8 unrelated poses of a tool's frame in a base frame.
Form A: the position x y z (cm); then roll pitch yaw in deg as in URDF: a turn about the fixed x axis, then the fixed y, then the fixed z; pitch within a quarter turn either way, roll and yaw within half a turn.
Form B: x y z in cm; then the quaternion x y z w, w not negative. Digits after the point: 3 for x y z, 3 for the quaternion.
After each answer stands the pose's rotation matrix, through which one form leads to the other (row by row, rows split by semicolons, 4 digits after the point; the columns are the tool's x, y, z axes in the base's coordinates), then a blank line. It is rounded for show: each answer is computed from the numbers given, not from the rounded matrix.
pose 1, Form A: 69.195 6.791 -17.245 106.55 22.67 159.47
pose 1, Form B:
69.195 6.791 -17.245 0.024 0.794 0.549 0.259
-0.8641 -0.2461 0.4390; 0.3236 0.3963 0.8592; -0.3854 0.8845 -0.2628

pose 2, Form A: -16.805 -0.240 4.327 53.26 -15.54 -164.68
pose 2, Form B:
-16.805 -0.240 4.327 -0.061 -0.456 -0.870 0.178
-0.9292 0.3651 -0.0572; -0.2546 -0.5202 0.8152; 0.2679 0.7721 0.5763

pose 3, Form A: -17.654 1.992 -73.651 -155.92 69.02 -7.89
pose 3, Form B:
-17.654 1.992 -73.651 -0.796 0.173 0.541 0.210
0.3547 -0.5027 -0.7884; -0.0491 -0.8520 0.5212; -0.9337 -0.1461 -0.3269

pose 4, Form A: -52.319 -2.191 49.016 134.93 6.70 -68.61
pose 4, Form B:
-52.319 -2.191 49.016 0.774 -0.501 -0.260 0.286
0.3622 -0.6275 -0.6893; -0.9248 -0.3345 -0.1815; -0.1167 0.7031 -0.7014

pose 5, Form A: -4.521 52.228 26.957 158.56 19.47 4.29
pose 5, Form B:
-4.521 52.228 26.957 0.967 0.068 -0.159 0.189
0.9402 0.1911 -0.2820; 0.0705 -0.9191 -0.3877; -0.3333 0.3446 -0.8776

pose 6, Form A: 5.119 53.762 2.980 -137.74 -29.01 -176.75
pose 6, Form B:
5.119 53.762 2.980 0.116 -0.900 0.355 0.224
-0.8731 -0.3676 -0.3202; -0.0496 0.7204 -0.6918; 0.4850 -0.5881 -0.6472

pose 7, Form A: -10.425 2.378 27.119 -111.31 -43.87 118.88
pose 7, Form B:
-10.425 2.378 27.119 -0.208 -0.767 0.294 0.532
-0.3482 0.0064 -0.9374; 0.6313 0.7409 -0.2294; 0.6930 -0.6716 -0.2620

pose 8, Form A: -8.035 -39.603 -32.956 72.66 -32.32 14.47
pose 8, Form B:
-8.035 -39.603 -32.956 0.593 -0.151 0.261 0.747
0.8183 -0.5686 0.0842; 0.2112 0.1611 -0.9641; 0.5346 0.8067 0.2519

